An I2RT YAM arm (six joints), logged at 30 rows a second.
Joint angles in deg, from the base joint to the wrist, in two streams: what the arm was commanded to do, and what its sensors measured. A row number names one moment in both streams.
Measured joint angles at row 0: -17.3, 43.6, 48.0, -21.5, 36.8, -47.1
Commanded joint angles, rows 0 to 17: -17.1, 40.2, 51.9, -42.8, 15.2, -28.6; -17.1, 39.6, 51.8, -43.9, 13.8, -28.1; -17.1, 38.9, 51.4, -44.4, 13.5, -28.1; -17.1, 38.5, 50.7, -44.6, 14.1, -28.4; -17.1, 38.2, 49.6, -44.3, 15.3, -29.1; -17.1, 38.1, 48.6, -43.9, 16.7, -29.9; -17.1, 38.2, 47.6, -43.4, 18.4, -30.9; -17.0, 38.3, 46.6, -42.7, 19.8, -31.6; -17.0, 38.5, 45.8, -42.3, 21.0, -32.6; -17.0, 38.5, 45.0, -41.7, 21.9, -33.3; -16.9, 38.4, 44.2, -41.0, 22.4, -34.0; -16.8, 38.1, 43.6, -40.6, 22.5, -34.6; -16.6, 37.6, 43.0, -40.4, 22.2, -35.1; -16.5, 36.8, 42.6, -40.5, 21.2, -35.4; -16.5, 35.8, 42.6, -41.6, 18.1, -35.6; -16.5, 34.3, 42.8, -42.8, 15.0, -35.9; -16.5, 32.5, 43.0, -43.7, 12.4, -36.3; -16.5, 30.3, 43.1, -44.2, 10.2, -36.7
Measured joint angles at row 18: -16.9, 36.6, 41.9, -42.7, 18.1, -35.0
